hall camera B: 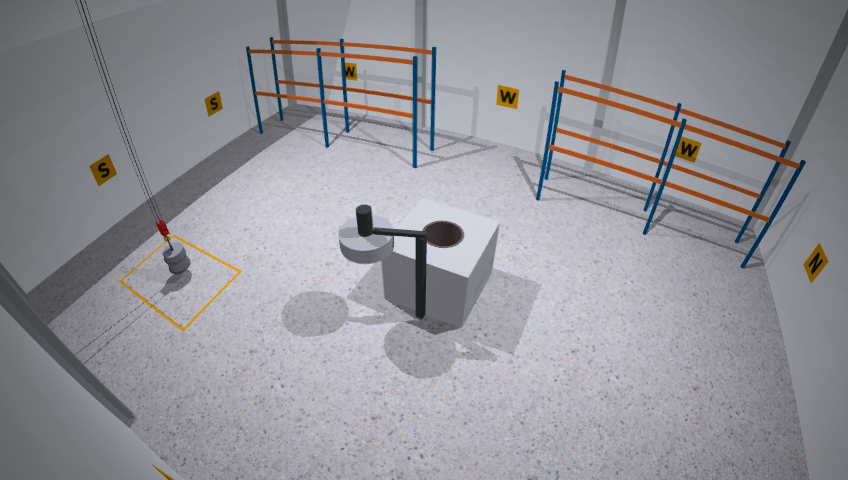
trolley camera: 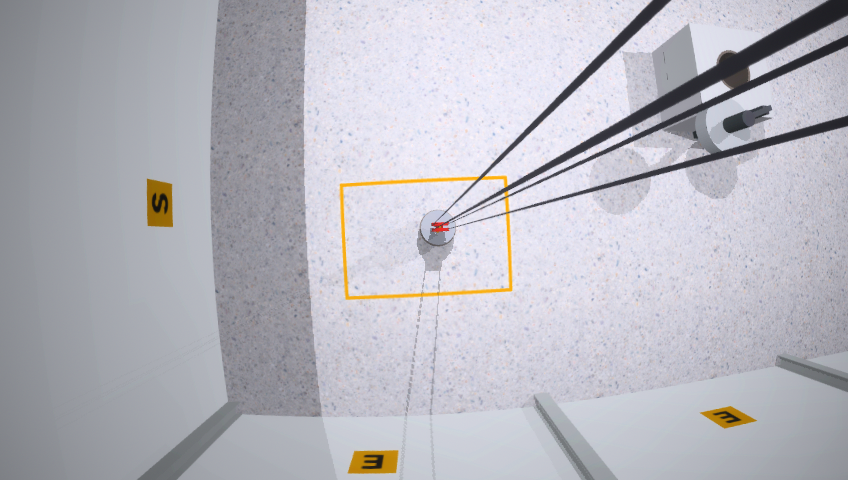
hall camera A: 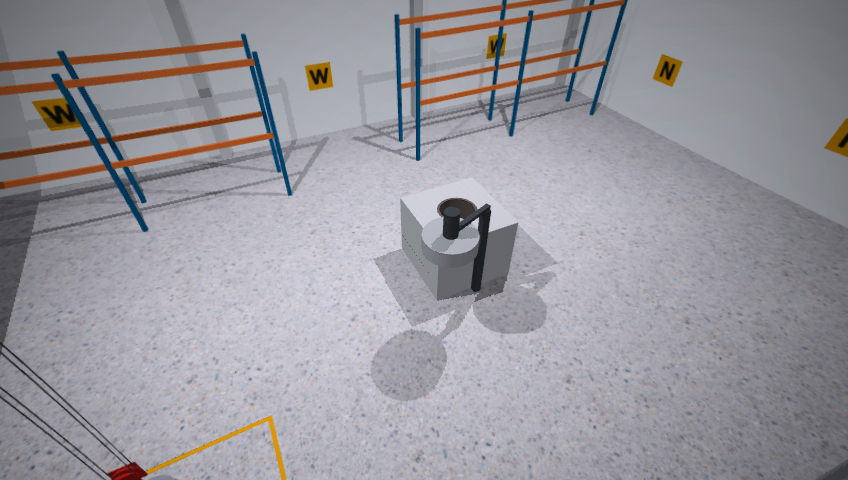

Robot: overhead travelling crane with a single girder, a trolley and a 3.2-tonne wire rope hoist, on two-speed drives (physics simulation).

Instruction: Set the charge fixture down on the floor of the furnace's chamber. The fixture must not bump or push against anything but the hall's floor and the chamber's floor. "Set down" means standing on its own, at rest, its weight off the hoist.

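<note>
The charge fixture, a small grey stepped cylinder, hangs slightly tilted under my hook, low over the floor inside the yellow marked rectangle. Its shadow lies close beneath it. In hall camera A most of it is cut off at the bottom edge. The hook is shut on the fixture; its fine detail is too small to see. The furnace is a pale box with a round opening in its top. The chamber's floor is hidden.
The round grey lid stands swung aside from the opening, on an arm with a dark post beside the furnace. Two blue and orange racks stand along the W wall. The fixture is near the S wall.
</note>
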